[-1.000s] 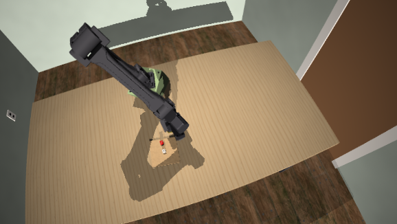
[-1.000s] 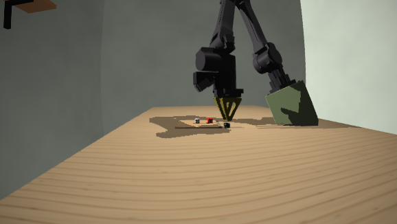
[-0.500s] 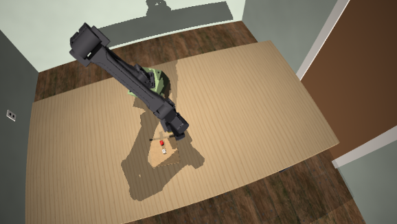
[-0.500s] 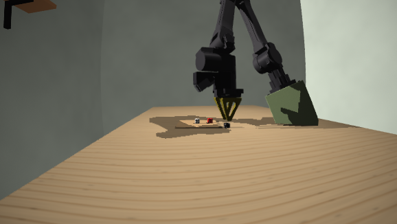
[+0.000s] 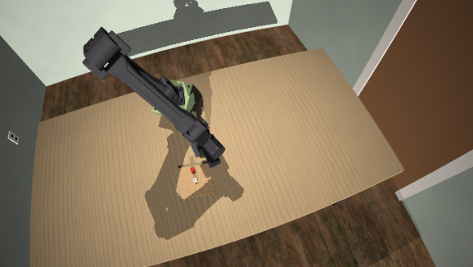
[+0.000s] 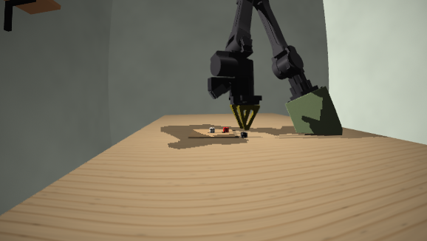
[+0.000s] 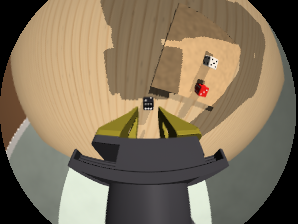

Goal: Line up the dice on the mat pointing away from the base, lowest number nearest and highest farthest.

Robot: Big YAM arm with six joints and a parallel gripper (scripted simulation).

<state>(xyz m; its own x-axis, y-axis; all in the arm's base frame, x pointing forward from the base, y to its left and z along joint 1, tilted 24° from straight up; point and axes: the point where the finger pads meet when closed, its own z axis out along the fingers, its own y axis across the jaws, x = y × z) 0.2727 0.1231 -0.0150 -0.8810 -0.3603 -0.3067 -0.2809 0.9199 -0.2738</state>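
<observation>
Now: hand 3 cm above the black die. Round my hand: tan mat (10 cm ahead, 6 cm to the right, 3 cm below); white die (10 cm ahead, 6 cm to the right, 2 cm below); red die (7 cm to the right, 5 cm ahead, 2 cm below).
</observation>
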